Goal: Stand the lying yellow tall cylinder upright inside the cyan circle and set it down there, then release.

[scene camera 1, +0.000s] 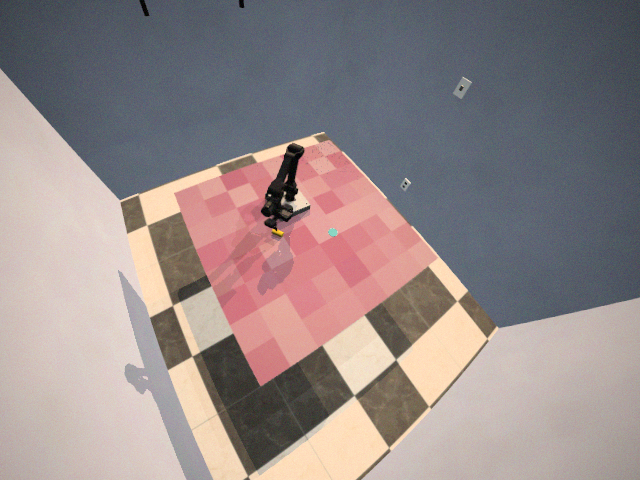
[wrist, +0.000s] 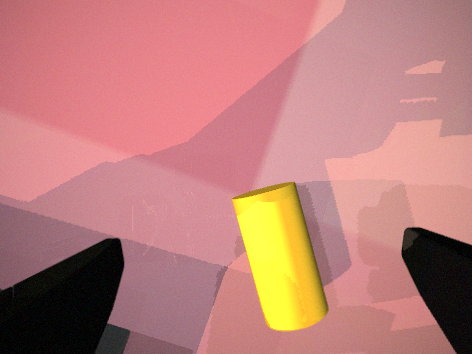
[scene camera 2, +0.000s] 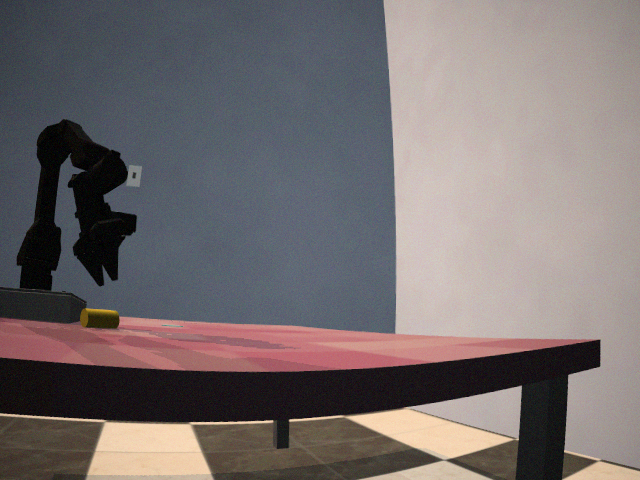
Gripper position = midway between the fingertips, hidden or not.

Note:
My gripper [scene camera 2: 107, 283] is open, with nothing in its grasp. Also in view: a yellow tall cylinder [wrist: 271, 220].
My gripper shows as well in the wrist view [wrist: 262, 246].

